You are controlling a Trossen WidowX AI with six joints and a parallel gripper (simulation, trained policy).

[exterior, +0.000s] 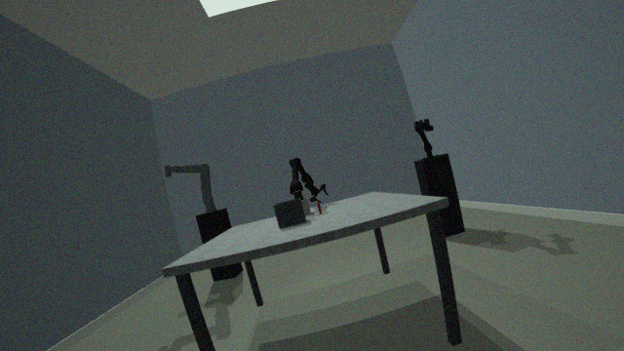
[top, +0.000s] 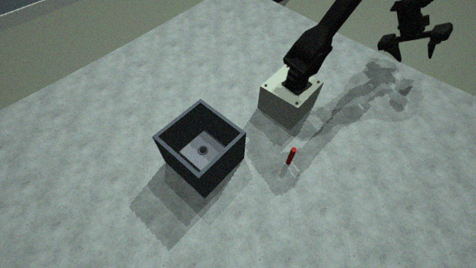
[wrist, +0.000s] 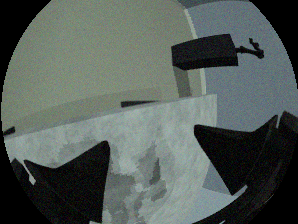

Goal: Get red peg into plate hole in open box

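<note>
Now: the red peg 60 cm ahead of my gripper tip and 1 cm to the right of it. From my gripper tip the other things lie so: grey plate (78 cm ahead, 17 cm to the right).
</note>
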